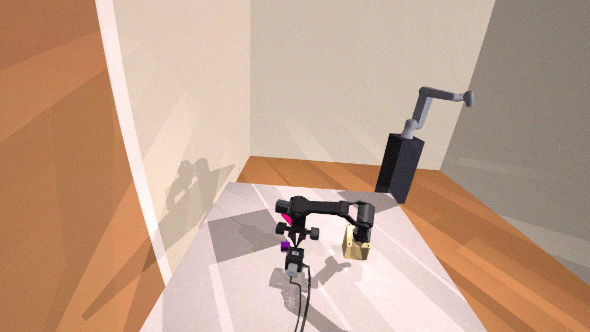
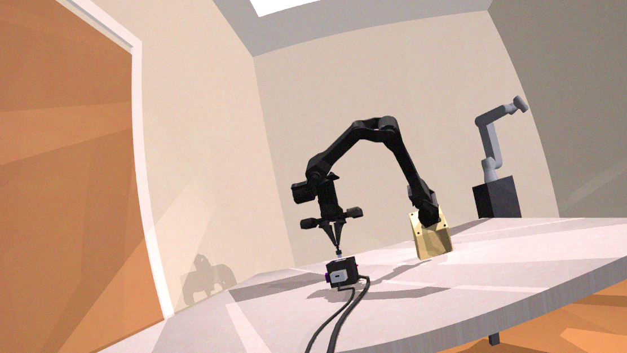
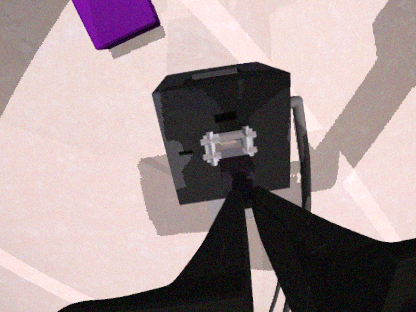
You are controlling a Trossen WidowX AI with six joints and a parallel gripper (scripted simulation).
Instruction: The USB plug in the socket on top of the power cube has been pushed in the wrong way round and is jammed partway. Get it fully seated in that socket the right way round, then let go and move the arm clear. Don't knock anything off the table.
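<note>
Now: gripper tip 20 mm above the USB plug. Also, from my gripper tip: purple block 30 mm ahead, 110 mm to the right, 110 mm below.
</note>
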